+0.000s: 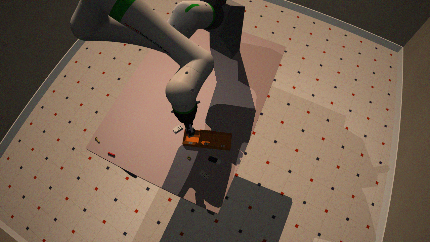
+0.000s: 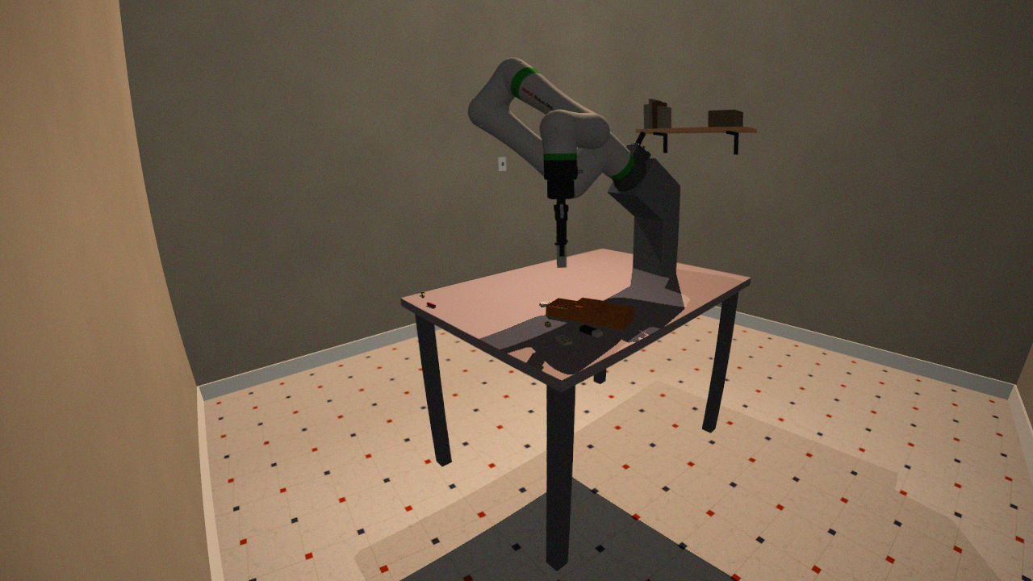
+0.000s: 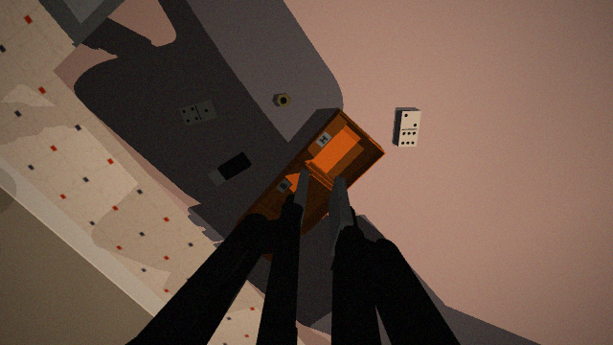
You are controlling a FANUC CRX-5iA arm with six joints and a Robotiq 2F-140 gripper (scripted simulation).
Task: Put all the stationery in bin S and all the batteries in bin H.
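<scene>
Now: the red battery 33 cm to the right of my hand, 30 cm ahead of it and 19 cm below it. Also, from my hand: grey domino (19 cm below, 15 cm to the left, 10 cm ahead); then black block (19 cm below, 15 cm to the left); then ring-like part (19 cm below, 7 cm ahead, 3 cm to the left).
</scene>
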